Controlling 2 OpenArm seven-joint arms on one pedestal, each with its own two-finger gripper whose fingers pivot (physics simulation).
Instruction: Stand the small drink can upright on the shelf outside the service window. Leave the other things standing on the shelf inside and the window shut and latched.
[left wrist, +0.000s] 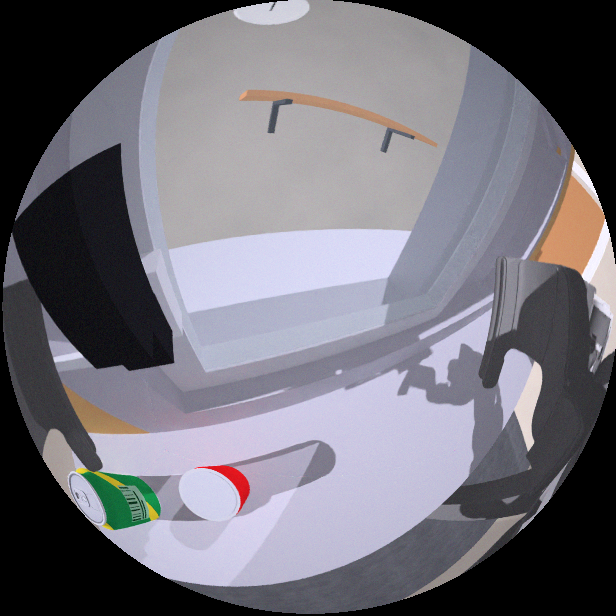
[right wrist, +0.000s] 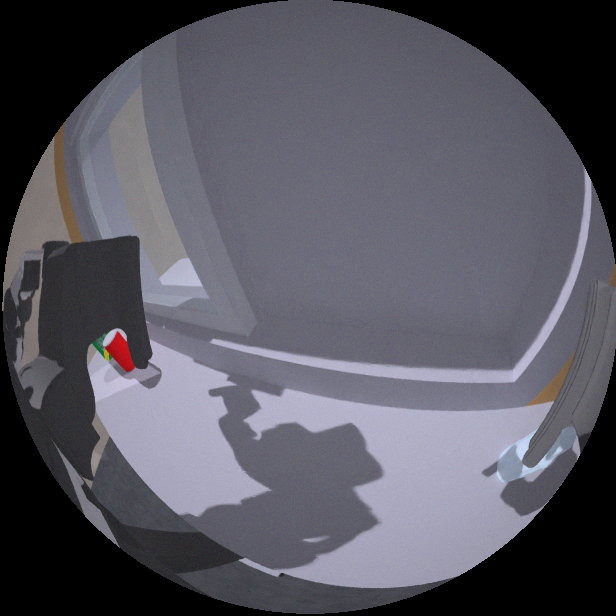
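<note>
In the left wrist view the small green and yellow drink can (left wrist: 113, 497) is on the white inside shelf (left wrist: 344, 459) at the lower left, its silver top towards me. A red cup (left wrist: 213, 493) stands just right of it. My left gripper (left wrist: 287, 419) is open and empty above this shelf, its left fingertip close by the can. The grey-framed service window (left wrist: 287, 229) is ahead, with the white outside shelf (left wrist: 275, 264) seen through it. My right gripper (right wrist: 339, 407) is open and empty over the same shelf. The can and cup show small behind its left finger (right wrist: 114, 347).
A black block (left wrist: 86, 270), seemingly the window's latch handle, sits at the frame's left side. A clear glass object (right wrist: 525, 462) stands behind my right gripper's right fingertip. A plain grey wall panel (right wrist: 373, 201) fills the right wrist view. A wooden wall shelf (left wrist: 339, 114) hangs beyond the window.
</note>
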